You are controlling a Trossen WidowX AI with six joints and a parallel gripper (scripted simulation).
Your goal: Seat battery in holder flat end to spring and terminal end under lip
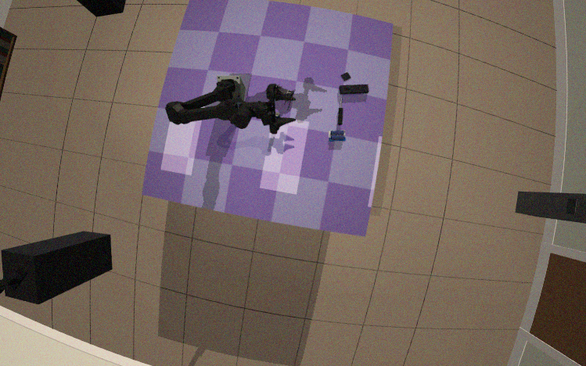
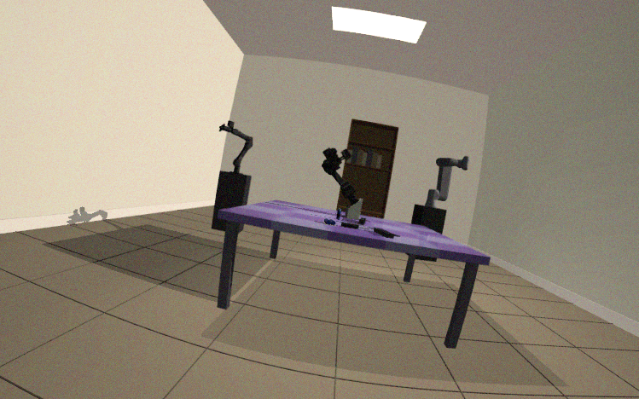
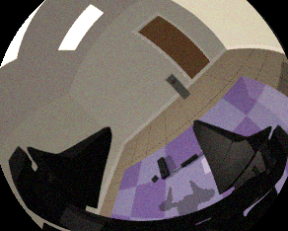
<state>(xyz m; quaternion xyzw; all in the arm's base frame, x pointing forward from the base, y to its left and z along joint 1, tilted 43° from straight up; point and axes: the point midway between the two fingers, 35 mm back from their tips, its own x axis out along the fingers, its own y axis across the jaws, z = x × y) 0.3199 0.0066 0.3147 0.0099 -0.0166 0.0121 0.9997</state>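
My gripper tip is now 9 cm past the blue battery, 7 cm to the right of it and 33 cm above it. From my gripper tip the other things lie so: black box 32 cm ahead, 26 cm to the left, 35 cm below; spare blue batteries 23 cm ahead, 1 cm to the right, 35 cm below; black piece 28 cm ahead, 33 cm to the left, 36 cm below.
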